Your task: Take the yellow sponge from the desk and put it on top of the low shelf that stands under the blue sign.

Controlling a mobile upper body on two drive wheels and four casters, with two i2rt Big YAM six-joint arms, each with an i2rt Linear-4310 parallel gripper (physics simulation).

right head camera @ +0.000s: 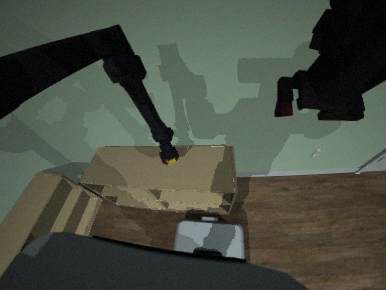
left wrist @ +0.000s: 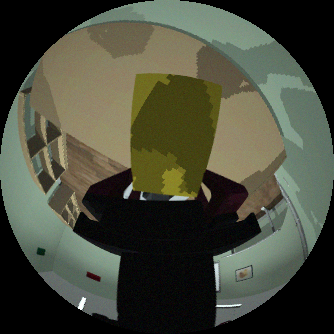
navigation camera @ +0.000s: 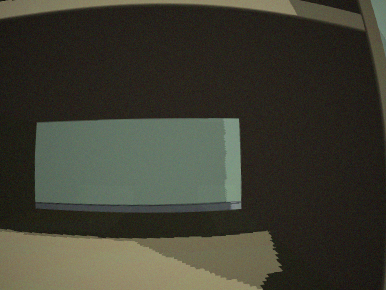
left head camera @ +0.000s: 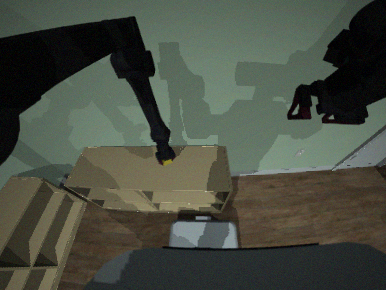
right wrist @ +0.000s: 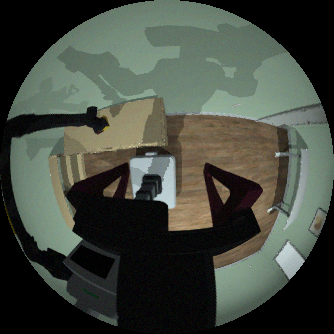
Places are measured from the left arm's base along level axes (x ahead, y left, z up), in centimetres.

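Pixels of known places: left gripper, fingertip midpoint: [right head camera: 171,162] [left wrist: 166,166] [left head camera: 167,162] [right wrist: 105,127]; right gripper, fingertip midpoint: [right head camera: 297,115] [left head camera: 305,118] [right wrist: 166,166].
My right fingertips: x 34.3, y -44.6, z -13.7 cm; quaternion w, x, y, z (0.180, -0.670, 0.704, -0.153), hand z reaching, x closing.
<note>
For each thing: its top centre in the pictures, then the offset to it from my right fingertips. "pt": a spot on its surface instead. Level surfaces: height alone.
- yellow sponge, top centre: [left wrist: 170,149] [left head camera: 164,154] [right head camera: 168,153] [right wrist: 100,122] dz -50.4, dx +25.5, dy +48.0 cm
- low shelf, surface height: dz -66.2 cm
- second wooden shelf unit, surface spot: [left head camera: 20,195] pt dz -66.3, dx -4.8, dy +161.2 cm
The yellow sponge [left head camera: 167,162] [right head camera: 171,161] [left wrist: 175,125] [right wrist: 106,129] is held by my left gripper [left head camera: 166,158] [left wrist: 166,166], which is shut on it. Gripper and sponge are over the top board of the low shelf [left head camera: 115,170] [right head camera: 125,167] [left wrist: 95,100] [right wrist: 150,115], near the middle of its length. Whether the sponge touches the board cannot be told. In the left wrist view the sponge stands out past the fingertips, with the board behind it. My right gripper [left head camera: 316,119] [right head camera: 306,114] [right wrist: 166,166] is open and empty, away to the right of the shelf. The blue sign and the desk do not show.
A second wooden shelf unit [left head camera: 20,195] [right head camera: 35,200] stands at the lower left, close to the low shelf's left end. The robot's pale base [left head camera: 202,236] [right head camera: 192,236] [right wrist: 167,195] is close in front of the low shelf. A green wall [left head camera: 210,30] rises behind it.
</note>
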